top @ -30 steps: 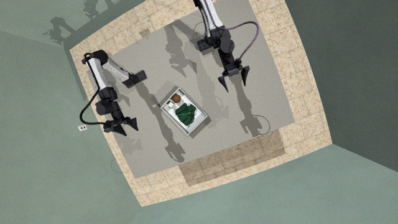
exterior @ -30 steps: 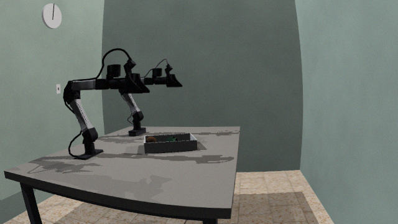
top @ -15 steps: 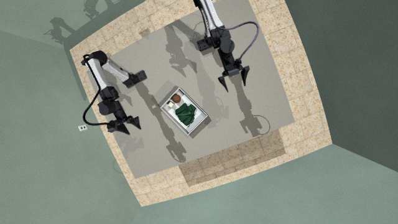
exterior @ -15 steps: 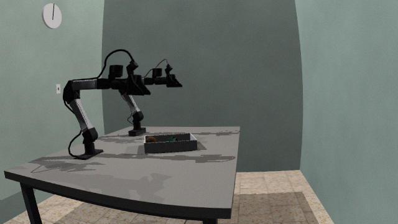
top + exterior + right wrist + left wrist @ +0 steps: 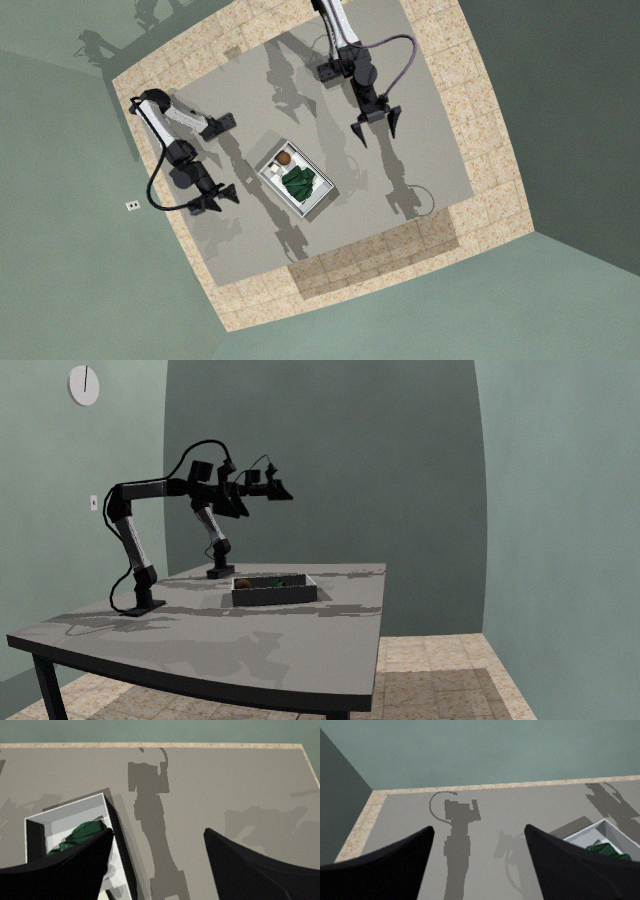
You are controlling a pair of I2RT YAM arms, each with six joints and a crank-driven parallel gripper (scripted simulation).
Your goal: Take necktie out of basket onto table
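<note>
My right gripper is now 1 cm short of the basket, 22 cm to the right of it and 30 cm above it. Also, from my right hand: brown ball: 10 cm behind, 20 cm to the left, 28 cm below; small white block: 8 cm behind, 14 cm to the left, 30 cm below.
</note>
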